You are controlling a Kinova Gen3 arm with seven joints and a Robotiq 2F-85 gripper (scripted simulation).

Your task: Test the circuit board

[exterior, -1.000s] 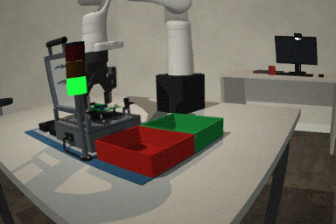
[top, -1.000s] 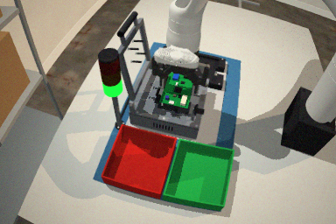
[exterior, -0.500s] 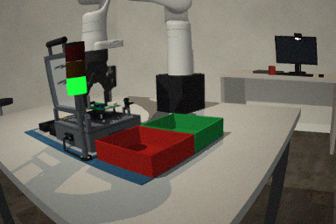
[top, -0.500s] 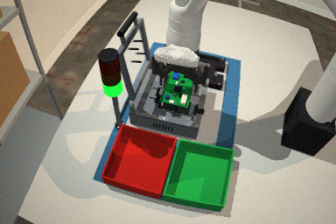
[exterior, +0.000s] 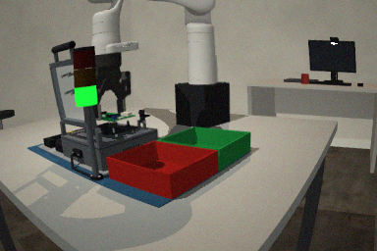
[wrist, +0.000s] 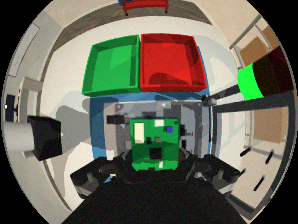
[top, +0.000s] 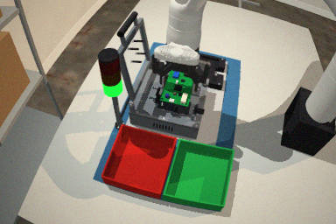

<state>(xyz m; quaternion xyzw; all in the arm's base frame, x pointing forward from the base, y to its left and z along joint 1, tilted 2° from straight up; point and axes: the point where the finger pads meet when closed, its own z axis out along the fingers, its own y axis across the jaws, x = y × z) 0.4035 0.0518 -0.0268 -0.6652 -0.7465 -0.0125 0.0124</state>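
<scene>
My hand is 130 mm past the green bin, 180 mm to the right of it and 90 mm above it. Also, from my hand: tester lid: 110 mm ahead, 10 mm to the left, 80 mm above; then green circuit board: 10 mm below; then red bin: 20 mm ahead, 200 mm to the left, 90 mm below.
</scene>
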